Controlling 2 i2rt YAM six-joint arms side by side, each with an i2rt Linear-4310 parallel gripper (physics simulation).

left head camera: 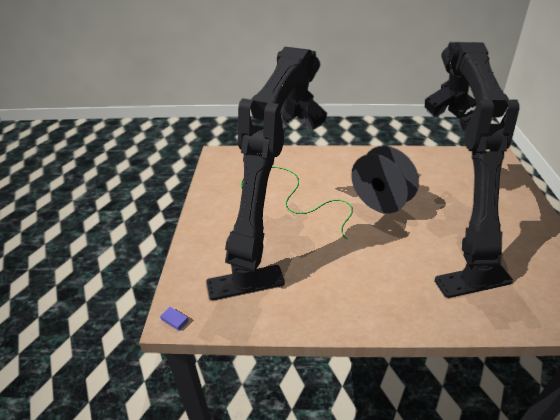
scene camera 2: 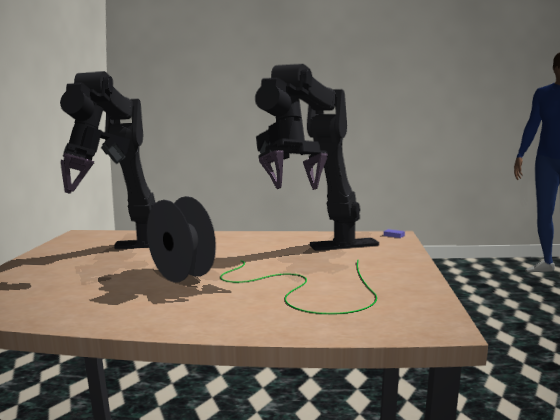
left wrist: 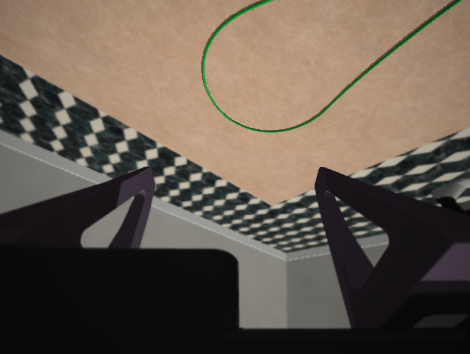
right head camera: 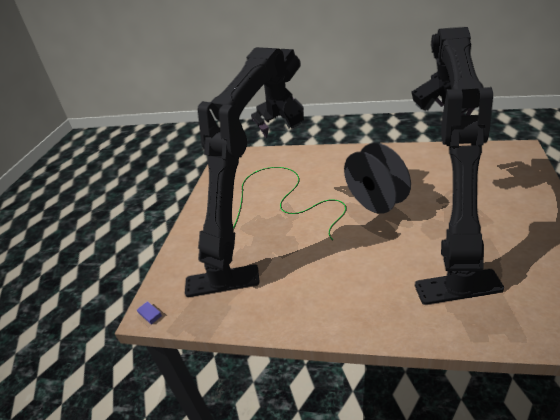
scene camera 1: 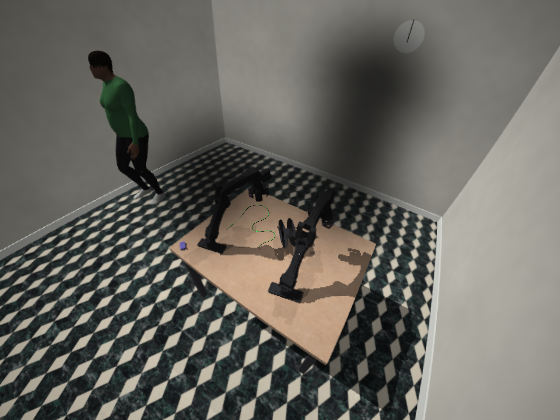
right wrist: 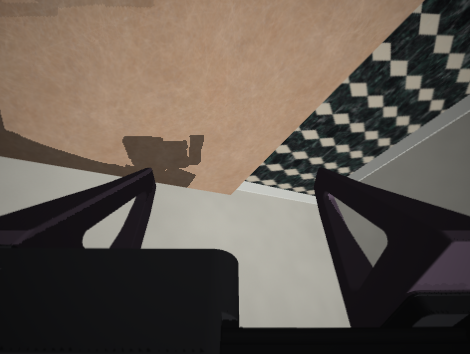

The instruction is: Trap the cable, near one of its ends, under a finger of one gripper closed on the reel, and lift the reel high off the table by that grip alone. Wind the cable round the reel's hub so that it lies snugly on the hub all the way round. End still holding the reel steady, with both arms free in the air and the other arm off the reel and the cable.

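Frame: origin at the left arm's base, x ahead, y left, z up, level; centimetres.
Seen in the pictures: left gripper, fingertip midpoint: (left head camera: 290, 129) (scene camera 2: 297, 189) (left wrist: 234, 176) (right head camera: 279, 129); right gripper, fingertip midpoint: (left head camera: 453, 121) (scene camera 2: 68, 192) (scene camera 1: 328, 222) (right wrist: 234, 177); left arm's base, origin of the base link: (left head camera: 245, 283) (scene camera 2: 344, 245) (right head camera: 222, 281) (scene camera 1: 211, 246); right arm's base, origin of the base link: (left head camera: 473, 281) (scene camera 2: 147, 245) (right head camera: 458, 287) (scene camera 1: 285, 292).
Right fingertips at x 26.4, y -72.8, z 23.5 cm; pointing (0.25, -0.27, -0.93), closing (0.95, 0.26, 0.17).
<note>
Pixels of each thing's top centre, then the offset from my right fingertips to it. Level surfaces: height alone.
- dark reel, middle of its top: (scene camera 2: 177, 198) (right head camera: 376, 149) (left head camera: 388, 152) (scene camera 1: 288, 223) dx -5.8, dy +24.7, dz -3.6 cm
- small blue-violet block, middle of its top: (left head camera: 173, 316) (right head camera: 148, 310) (scene camera 2: 394, 231) (scene camera 1: 182, 245) dx -33.5, dy +91.9, dz -22.0 cm
- wooden table, its level: dz -23.5 cm
The dark reel (left head camera: 387, 170) (right head camera: 375, 175) (scene camera 2: 182, 240) stands upright on its flange rims on the table, its hub bare. The thin green cable (left head camera: 340, 200) (right head camera: 276, 167) (scene camera 2: 330, 313) (left wrist: 270, 131) lies in loose curves on the table, apart from the reel; one end is near the reel, the other near the left arm's base. My left gripper (scene camera 2: 296, 188) (left wrist: 234, 176) is open and empty, high above the table on the cable's side. My right gripper (scene camera 2: 70, 190) (right wrist: 234, 177) is open and empty, high in the air beyond the reel from the cable; its fingers overlap in scene camera 2.
A small blue-violet block (left head camera: 174, 318) (right head camera: 149, 312) (scene camera 1: 183, 246) (scene camera 2: 394, 233) lies near a table corner, beside the left arm's base. Both arm bases are fixed on the wooden table (left head camera: 350, 320) (scene camera 2: 250, 335). A person (scene camera 1: 120, 110) (scene camera 2: 547, 125) stands away from the table.
</note>
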